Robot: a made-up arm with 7 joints. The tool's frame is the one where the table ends. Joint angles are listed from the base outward.
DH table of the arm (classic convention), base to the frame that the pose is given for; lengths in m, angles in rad. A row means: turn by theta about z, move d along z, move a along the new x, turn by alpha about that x. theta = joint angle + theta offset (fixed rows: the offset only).
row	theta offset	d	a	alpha
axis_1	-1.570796	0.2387	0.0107	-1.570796
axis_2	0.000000	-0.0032	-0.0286	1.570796
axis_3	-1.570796	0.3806	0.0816	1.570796
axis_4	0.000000	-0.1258	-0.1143	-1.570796
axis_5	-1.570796	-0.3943	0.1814	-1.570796
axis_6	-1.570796	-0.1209	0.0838	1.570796
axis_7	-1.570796	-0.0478	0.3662	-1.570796
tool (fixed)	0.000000	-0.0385	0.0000	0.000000
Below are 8 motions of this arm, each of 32 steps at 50 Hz.
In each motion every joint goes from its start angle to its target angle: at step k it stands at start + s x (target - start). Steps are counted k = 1, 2, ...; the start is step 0. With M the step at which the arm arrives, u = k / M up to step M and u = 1 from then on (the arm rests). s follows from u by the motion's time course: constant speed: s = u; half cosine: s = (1 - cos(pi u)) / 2; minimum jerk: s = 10 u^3 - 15 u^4 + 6 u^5.
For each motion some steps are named. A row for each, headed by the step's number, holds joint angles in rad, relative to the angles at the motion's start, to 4 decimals.
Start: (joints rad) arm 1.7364 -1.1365 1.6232 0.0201 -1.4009 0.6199 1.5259
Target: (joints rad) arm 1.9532 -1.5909 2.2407 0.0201 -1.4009 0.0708 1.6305
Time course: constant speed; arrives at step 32
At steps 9, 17, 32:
9: 0.0610 -0.1278 0.1737 0.0000 0.0000 -0.1544 0.0294
17: 0.1152 -0.2414 0.3280 0.0000 0.0000 -0.2917 0.0556
32: 0.2168 -0.4544 0.6175 0.0000 0.0000 -0.5491 0.1046

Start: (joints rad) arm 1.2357 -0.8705 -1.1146 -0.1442 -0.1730 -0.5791 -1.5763
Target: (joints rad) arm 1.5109 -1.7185 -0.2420 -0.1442 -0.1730 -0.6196 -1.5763
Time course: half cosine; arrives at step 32
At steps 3, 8, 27, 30, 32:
3: 0.0059 -0.0183 0.0188 0.0000 0.0000 -0.0009 0.0000
8: 0.0403 -0.1242 0.1278 0.0000 0.0000 -0.0059 0.0000
27: 0.2590 -0.7979 0.8211 0.0000 0.0000 -0.0381 0.0000
30: 0.2726 -0.8399 0.8642 0.0000 0.0000 -0.0401 0.0000
32: 0.2752 -0.8480 0.8726 0.0000 0.0000 -0.0405 0.0000

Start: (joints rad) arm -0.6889 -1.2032 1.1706 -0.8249 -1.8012 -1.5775 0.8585
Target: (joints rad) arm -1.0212 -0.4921 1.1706 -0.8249 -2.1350 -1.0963 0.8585
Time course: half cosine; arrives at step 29
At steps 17, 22, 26, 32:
17: -0.2106 0.4507 0.0000 0.0000 -0.2116 0.3050 0.0000
22: -0.2868 0.6137 0.0000 0.0000 -0.2881 0.4153 0.0000
26: -0.3236 0.6925 0.0000 0.0000 -0.3251 0.4686 0.0000
32: -0.3323 0.7111 0.0000 0.0000 -0.3338 0.4812 0.0000

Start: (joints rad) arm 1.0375 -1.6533 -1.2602 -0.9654 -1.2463 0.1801 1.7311
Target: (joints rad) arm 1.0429 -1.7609 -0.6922 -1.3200 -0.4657 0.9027 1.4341
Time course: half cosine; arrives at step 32
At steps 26, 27, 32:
26: 0.0049 -0.0985 0.5201 -0.3247 0.7148 0.6617 -0.2720
27: 0.0051 -0.1012 0.5345 -0.3337 0.7345 0.6799 -0.2795
32: 0.0054 -0.1076 0.5680 -0.3546 0.7806 0.7226 -0.2970

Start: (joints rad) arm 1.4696 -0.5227 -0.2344 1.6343 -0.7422 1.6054 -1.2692
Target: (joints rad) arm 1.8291 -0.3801 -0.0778 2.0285 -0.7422 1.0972 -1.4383
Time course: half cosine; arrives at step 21
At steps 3, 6, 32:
3: 0.0178 0.0071 0.0078 0.0195 0.0000 -0.0252 -0.0084
6: 0.0677 0.0268 0.0295 0.0742 0.0000 -0.0957 -0.0318
32: 0.3595 0.1426 0.1566 0.3942 0.0000 -0.5082 -0.1691

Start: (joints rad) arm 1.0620 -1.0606 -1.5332 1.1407 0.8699 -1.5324 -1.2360
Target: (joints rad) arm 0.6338 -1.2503 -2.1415 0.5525 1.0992 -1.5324 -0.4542
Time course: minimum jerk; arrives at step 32
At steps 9, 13, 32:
9: -0.0596 -0.0264 -0.0847 -0.0819 0.0319 0.0000 0.1088
13: -0.1406 -0.0623 -0.1997 -0.1931 0.0753 0.0000 0.2567
32: -0.4282 -0.1897 -0.6083 -0.5882 0.2293 0.0000 0.7818

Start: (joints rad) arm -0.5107 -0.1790 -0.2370 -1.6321 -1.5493 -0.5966 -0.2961
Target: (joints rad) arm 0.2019 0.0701 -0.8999 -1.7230 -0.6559 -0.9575 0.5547
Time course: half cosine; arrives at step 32
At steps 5, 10, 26, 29, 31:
5: 0.0421 0.0147 -0.0391 -0.0054 0.0527 -0.0213 0.0502
10: 0.1584 0.0554 -0.1473 -0.0202 0.1985 -0.0802 0.1891
26: 0.6526 0.2281 -0.6070 -0.0832 0.8181 -0.3305 0.7791
29: 0.6973 0.2437 -0.6486 -0.0889 0.8742 -0.3531 0.8325
31: 0.7109 0.2485 -0.6613 -0.0907 0.8912 -0.3600 0.8488

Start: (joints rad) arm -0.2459 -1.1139 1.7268 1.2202 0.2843 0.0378 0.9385
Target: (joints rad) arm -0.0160 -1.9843 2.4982 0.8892 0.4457 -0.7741 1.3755
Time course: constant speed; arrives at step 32
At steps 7, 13, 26, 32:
7: 0.0503 -0.1904 0.1687 -0.0724 0.0353 -0.1776 0.0956
13: 0.0934 -0.3536 0.3134 -0.1345 0.0656 -0.3298 0.1775
26: 0.1868 -0.7072 0.6268 -0.2689 0.1311 -0.6597 0.3551
32: 0.2299 -0.8704 0.7714 -0.3310 0.1614 -0.8119 0.4370

